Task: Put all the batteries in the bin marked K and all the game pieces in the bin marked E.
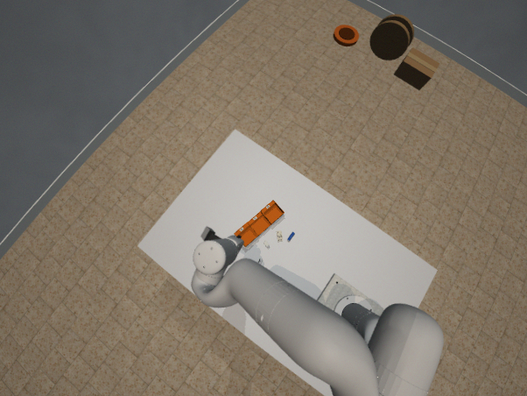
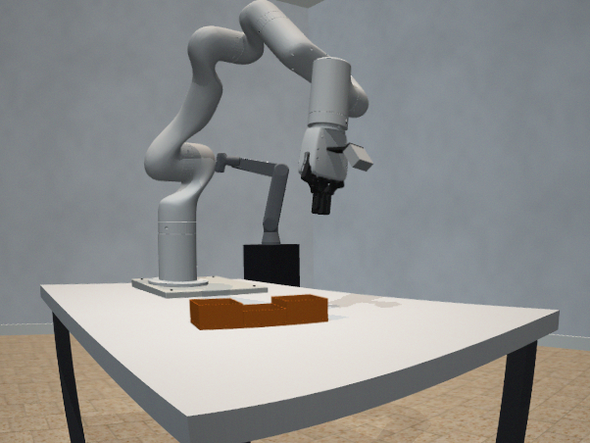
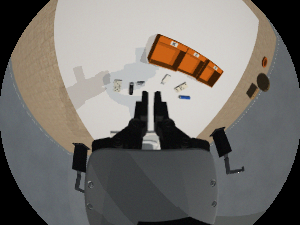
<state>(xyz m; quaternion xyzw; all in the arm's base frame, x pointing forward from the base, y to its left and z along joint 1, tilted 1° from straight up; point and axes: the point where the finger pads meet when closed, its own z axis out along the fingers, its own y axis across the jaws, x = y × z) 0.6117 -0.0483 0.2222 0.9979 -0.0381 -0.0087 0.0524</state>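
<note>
Right now the bin is 21 cm below my hand, 15 cm to the right of it and 3 cm behind it. Round my hand: blue battery: 22 cm below, 20 cm behind, 16 cm to the right; black battery: 22 cm below, 13 cm behind, 5 cm to the left.
</note>
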